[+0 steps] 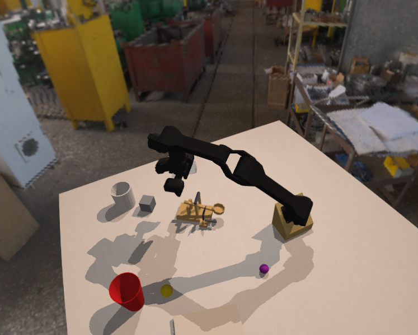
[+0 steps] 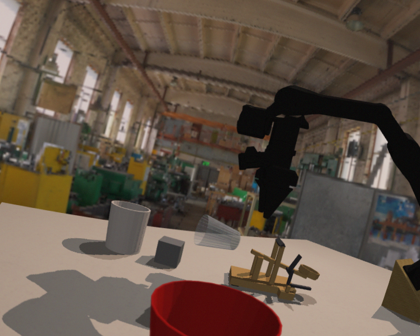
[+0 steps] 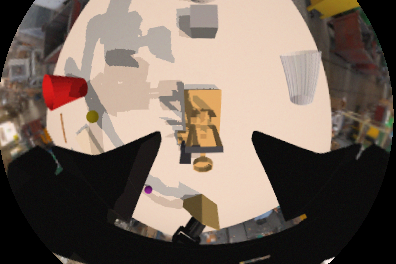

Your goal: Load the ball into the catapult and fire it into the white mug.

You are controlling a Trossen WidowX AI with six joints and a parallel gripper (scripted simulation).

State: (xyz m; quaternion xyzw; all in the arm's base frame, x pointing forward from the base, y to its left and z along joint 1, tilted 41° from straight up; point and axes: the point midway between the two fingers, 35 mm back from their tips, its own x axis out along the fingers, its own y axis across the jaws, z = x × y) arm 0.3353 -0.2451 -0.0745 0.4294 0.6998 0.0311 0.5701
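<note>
The purple ball lies 150 mm behind my gripper tip, 360 mm to the left of it and 140 mm below it. From my gripper tip the other things lie so: wooden catapult: 60 mm behind, 60 mm to the left, 100 mm below; white mug: 230 mm ahead, 160 mm to the right, 120 mm below; dark grey cube: 140 mm ahead, 100 mm to the right, 130 mm below.
</note>
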